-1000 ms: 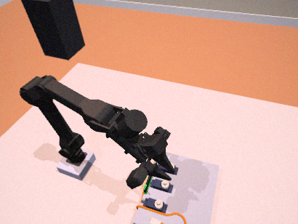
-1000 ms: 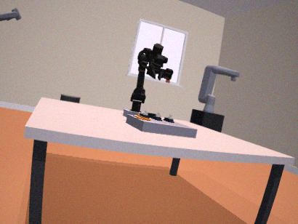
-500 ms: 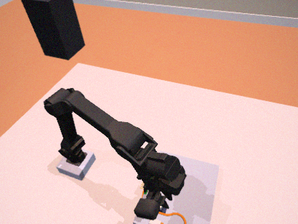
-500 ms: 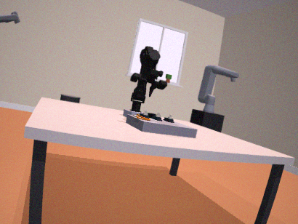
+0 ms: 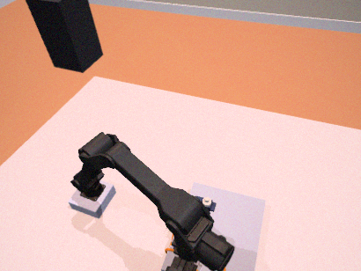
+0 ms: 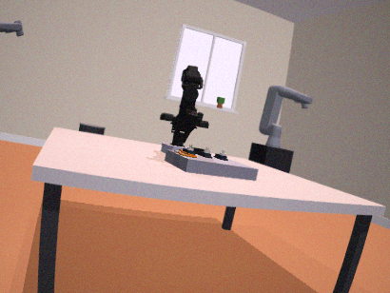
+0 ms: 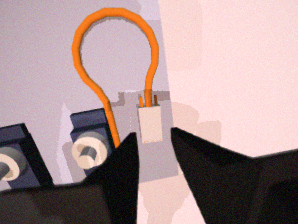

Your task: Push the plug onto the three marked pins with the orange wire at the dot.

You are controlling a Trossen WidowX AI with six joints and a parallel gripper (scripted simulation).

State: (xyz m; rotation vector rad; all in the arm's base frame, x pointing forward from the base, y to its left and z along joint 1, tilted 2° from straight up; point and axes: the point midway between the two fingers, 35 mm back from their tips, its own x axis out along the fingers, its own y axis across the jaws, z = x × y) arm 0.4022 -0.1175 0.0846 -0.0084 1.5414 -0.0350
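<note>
My gripper tip is now 80 mm past the green band, 90 mm to the right of it and 20 mm above it. The rest, counted from my gripper tip: grey printed holder (70 mm ahead, 130 mm to the left, 70 mm below).
</note>
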